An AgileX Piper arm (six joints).
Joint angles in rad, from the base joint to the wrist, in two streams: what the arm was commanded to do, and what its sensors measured. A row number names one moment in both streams.
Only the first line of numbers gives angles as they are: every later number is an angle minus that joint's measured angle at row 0.
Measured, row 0:
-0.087 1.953 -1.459 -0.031 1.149 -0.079
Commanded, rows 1 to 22:
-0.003 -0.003 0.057 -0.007 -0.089 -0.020
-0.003 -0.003 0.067 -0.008 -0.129 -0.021
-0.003 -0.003 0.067 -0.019 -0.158 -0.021
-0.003 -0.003 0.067 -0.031 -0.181 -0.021
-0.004 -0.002 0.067 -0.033 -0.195 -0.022
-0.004 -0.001 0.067 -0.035 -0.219 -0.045
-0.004 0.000 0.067 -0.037 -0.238 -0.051
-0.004 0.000 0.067 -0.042 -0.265 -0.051
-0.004 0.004 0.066 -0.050 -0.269 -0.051
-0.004 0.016 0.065 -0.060 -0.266 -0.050
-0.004 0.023 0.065 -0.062 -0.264 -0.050
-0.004 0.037 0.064 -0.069 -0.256 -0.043
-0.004 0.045 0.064 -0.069 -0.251 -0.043
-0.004 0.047 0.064 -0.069 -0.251 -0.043
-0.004 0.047 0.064 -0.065 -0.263 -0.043
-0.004 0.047 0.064 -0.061 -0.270 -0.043
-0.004 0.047 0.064 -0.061 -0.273 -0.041
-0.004 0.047 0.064 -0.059 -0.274 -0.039
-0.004 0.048 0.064 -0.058 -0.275 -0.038
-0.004 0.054 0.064 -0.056 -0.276 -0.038
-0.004 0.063 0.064 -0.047 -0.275 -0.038
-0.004 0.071 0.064 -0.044 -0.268 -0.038
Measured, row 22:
0.000 0.056 0.059 -0.050 -0.266 -0.038
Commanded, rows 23 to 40:
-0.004 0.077 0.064 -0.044 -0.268 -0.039
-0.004 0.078 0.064 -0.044 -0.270 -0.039
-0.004 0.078 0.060 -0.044 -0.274 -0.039
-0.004 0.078 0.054 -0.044 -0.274 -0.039
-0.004 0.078 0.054 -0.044 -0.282 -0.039
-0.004 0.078 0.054 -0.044 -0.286 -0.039
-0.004 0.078 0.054 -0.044 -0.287 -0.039
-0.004 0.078 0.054 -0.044 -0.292 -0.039
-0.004 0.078 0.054 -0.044 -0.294 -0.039
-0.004 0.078 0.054 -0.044 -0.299 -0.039
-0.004 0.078 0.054 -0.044 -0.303 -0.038
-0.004 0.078 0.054 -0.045 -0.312 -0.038
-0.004 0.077 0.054 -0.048 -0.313 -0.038
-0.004 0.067 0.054 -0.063 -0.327 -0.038
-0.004 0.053 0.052 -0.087 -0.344 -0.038
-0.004 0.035 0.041 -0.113 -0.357 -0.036
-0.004 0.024 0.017 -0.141 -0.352 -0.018
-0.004 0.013 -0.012 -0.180 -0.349 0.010
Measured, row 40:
0.000 0.037 0.020 -0.124 -0.343 -0.022
